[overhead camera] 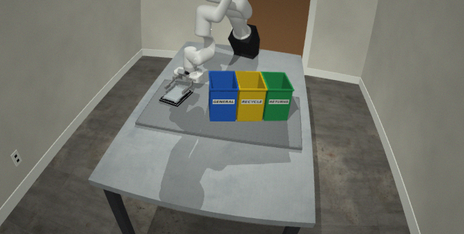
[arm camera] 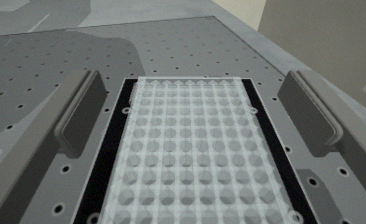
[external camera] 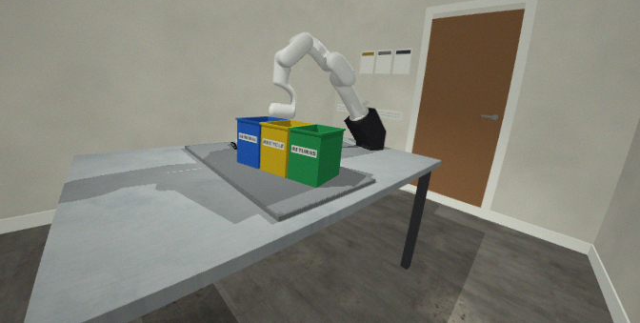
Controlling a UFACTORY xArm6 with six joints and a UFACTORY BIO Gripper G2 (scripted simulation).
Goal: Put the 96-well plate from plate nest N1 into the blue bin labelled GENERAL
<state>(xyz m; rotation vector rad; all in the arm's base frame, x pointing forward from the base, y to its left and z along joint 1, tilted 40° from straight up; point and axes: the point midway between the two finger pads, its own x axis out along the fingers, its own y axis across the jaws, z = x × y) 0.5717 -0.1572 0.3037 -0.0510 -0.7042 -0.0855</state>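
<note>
The clear 96-well plate lies 30 mm below my hand. Also, from my hand: black plate nest N1 (40 mm below); then yellow recycle bin (10 mm behind, 390 mm to the left, 40 mm above); then blue general bin (40 mm ahead, 270 mm to the left, 40 mm above).
</note>
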